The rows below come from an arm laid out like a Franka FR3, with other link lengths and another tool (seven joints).
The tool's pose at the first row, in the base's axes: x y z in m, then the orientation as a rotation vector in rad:
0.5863 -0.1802 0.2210 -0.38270 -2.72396 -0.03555
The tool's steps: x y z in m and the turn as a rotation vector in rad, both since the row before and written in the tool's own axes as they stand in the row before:
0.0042 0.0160 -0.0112 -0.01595 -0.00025 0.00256
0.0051 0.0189 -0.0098 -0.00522 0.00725 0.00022
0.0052 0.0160 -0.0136 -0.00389 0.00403 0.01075
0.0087 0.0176 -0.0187 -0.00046 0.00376 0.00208
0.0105 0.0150 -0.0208 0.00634 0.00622 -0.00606
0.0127 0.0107 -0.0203 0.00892 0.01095 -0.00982
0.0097 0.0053 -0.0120 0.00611 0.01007 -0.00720
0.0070 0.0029 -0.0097 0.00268 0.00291 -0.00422
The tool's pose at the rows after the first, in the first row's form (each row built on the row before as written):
0.5911 -0.1646 0.2325 -0.39077 -2.72493 -0.05656
0.5955 -0.1460 0.2432 -0.39161 -2.71812 -0.06492
0.6005 -0.1306 0.2576 -0.40675 -2.71210 -0.06798
0.6050 -0.1134 0.2780 -0.40917 -2.70797 -0.06873
0.6081 -0.0984 0.3011 -0.39825 -2.70272 -0.06299
0.6079 -0.0868 0.3246 -0.38091 -2.69336 -0.05572
0.6056 -0.0804 0.3394 -0.36813 -2.68445 -0.05136
0.6042 -0.0768 0.3511 -0.36130 -2.68222 -0.04951

